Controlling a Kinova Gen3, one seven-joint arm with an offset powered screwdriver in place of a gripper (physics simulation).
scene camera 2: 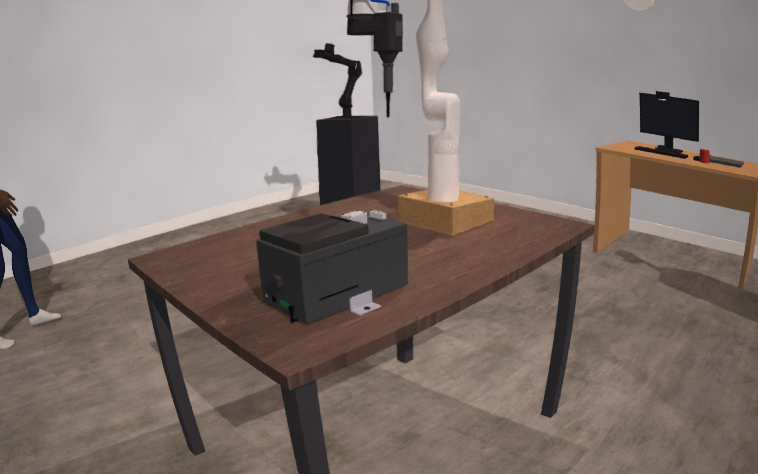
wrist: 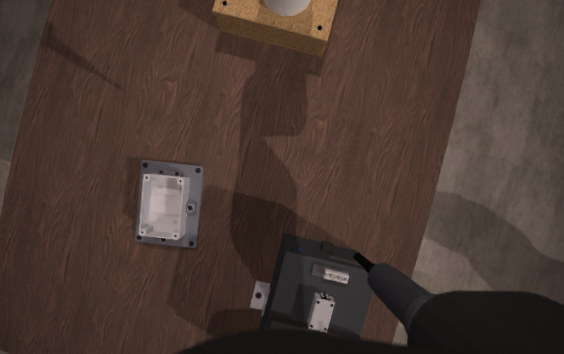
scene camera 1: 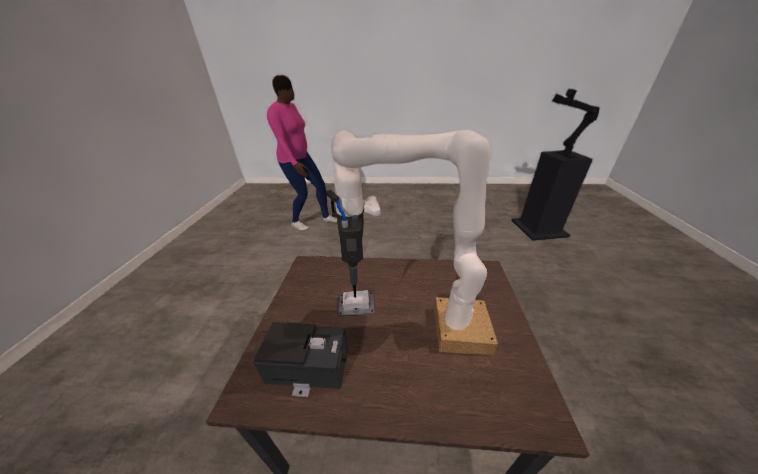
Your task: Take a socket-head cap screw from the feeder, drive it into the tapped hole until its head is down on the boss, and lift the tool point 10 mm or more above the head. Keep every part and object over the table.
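Note:
My screwdriver (scene camera 1: pixel 354 294) (scene camera 2: pixel 387 115) (wrist: pixel 357 256) points down, its slim black tip high above the table. No screw can be made out on the tip, but it is too small and dark to tell. The dark box-shaped feeder (scene camera 1: pixel 329 368) (scene camera 2: pixel 357 268) (wrist: pixel 295 285) stands on the table with two small white blocks on top. A white open housing (scene camera 1: pixel 356 302) (wrist: pixel 164 206) sits on a grey plate (scene camera 1: pixel 368 312) (wrist: pixel 196 227); it has small holes at its corners. A small round boss (wrist: pixel 190 207) stands beside it. Which hole is the tapped one cannot be told. The housing does not show in scene camera 2.
The arm's base stands on a tan block (scene camera 1: pixel 466 342) (scene camera 2: pixel 447 217) (wrist: pixel 272 31) on the brown table (scene camera 1: pixel 419 402) (scene camera 2: pixel 223 290) (wrist: pixel 375 125). A small metal bracket (scene camera 1: pixel 300 390) (scene camera 2: pixel 364 305) (wrist: pixel 258 296) is at the feeder's side. A person (scene camera 1: pixel 290 139) stands beyond the table.

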